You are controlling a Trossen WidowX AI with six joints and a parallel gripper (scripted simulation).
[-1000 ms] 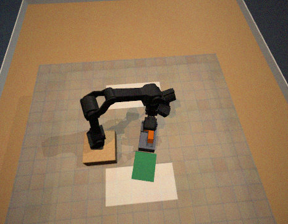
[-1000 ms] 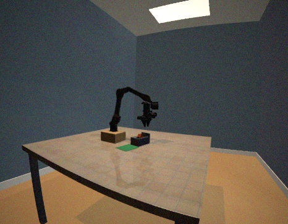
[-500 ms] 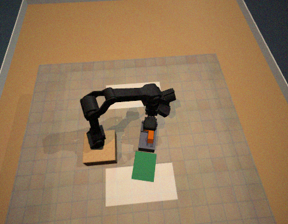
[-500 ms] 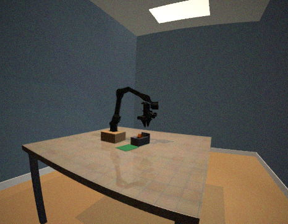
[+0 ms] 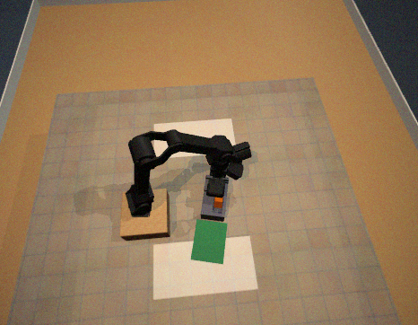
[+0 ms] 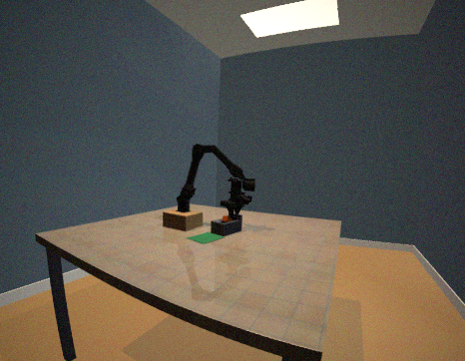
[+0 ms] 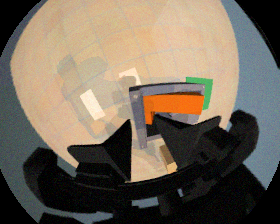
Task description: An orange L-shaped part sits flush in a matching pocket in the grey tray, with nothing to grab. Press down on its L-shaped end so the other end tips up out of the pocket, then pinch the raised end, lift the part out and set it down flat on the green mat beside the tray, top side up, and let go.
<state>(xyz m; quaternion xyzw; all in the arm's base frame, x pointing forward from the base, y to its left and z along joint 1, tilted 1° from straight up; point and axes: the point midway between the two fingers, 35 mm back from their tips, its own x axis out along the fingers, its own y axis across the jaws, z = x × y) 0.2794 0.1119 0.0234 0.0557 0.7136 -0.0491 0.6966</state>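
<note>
My gripper tip is now 10 mm past the orange L-shaped part, 40 mm to the left of it and 30 mm above it. The rest, counted from my gripper tip: green mat 30 mm behind, 220 mm to the right, 80 mm below.
</note>
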